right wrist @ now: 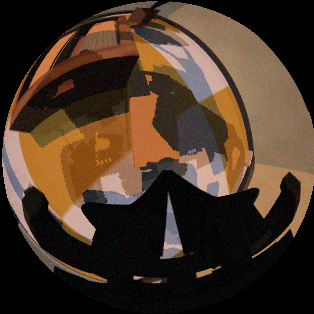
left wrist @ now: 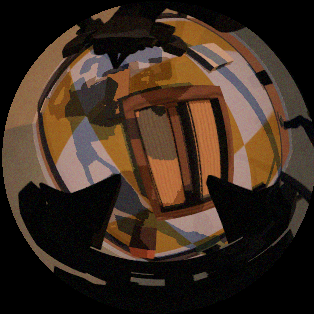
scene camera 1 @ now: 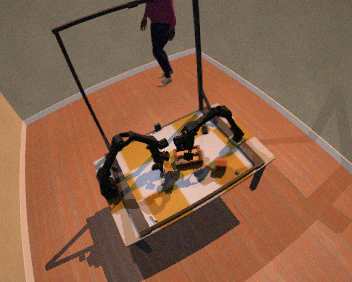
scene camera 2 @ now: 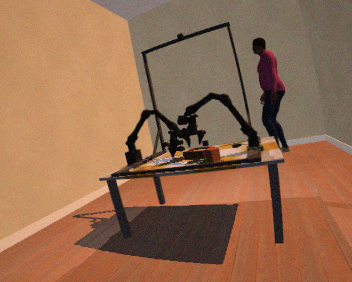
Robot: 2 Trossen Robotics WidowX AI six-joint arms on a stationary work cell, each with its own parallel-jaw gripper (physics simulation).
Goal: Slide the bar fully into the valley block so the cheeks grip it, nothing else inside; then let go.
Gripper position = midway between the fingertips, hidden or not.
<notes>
The left gripper (left wrist: pixel 165 179) is open, with nothing in its grasp. Also in view: a tan bar (right wrist: pixel 153 130). The right gripper (right wrist: pixel 166 173) is shut, holding nothing. Also in view: a valley block (right wrist: pixel 105 68).
The right gripper also shows in the left wrist view (left wrist: pixel 115 67). The valley block is seen too in the left wrist view (left wrist: pixel 172 98).
</notes>
